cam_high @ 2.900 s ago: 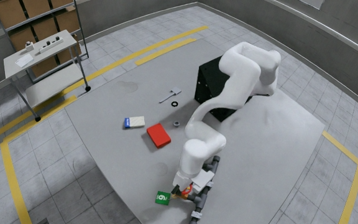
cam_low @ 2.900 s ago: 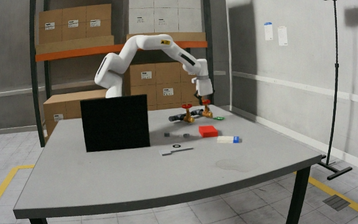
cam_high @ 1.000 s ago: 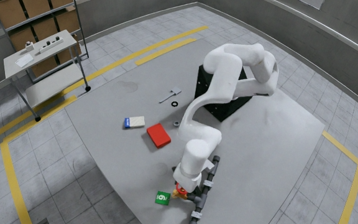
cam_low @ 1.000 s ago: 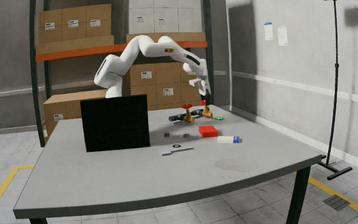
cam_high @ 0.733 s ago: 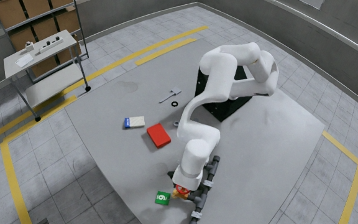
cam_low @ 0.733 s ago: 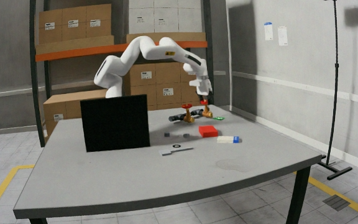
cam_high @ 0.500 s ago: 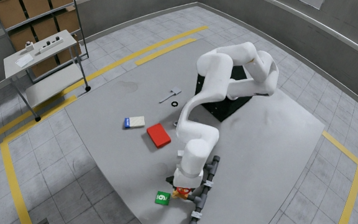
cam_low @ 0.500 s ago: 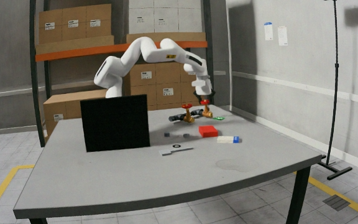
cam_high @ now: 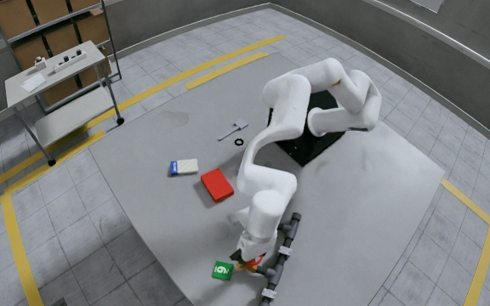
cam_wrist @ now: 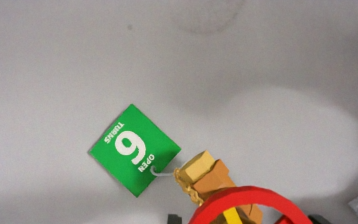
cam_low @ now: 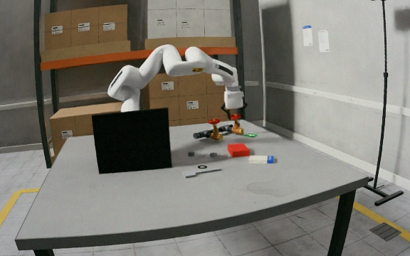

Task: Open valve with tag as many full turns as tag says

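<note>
My gripper is now 7 cm short of the green tag, 3 cm to the left of it and 11 cm above it. From my hand the other things lie so: grey nut (23 cm behind, 32 cm to the right, 11 cm below); white-and-blue box (5 cm behind, 47 cm to the right, 11 cm below); red block (11 cm behind, 32 cm to the right, 10 cm below).
</note>
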